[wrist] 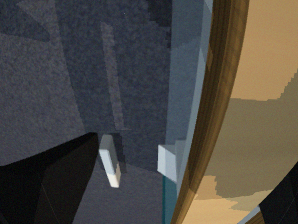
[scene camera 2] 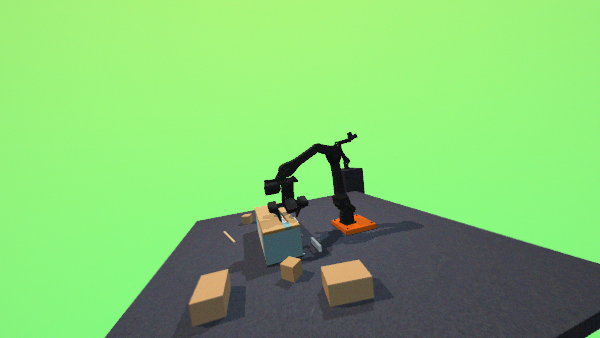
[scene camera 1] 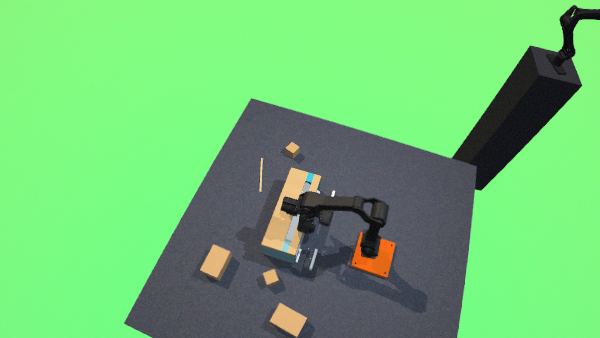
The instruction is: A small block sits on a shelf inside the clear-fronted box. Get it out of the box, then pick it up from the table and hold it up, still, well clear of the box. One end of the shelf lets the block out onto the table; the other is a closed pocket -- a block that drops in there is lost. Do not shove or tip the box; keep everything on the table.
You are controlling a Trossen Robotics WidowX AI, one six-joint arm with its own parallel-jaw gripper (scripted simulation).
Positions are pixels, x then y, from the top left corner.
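Labels:
A box is visible in the wrist view (223, 149), and also in scene camera 1 and scene camera 2. On the box, (scene camera 1: 282, 241) and (scene camera 2: 281, 224) are the same spot.

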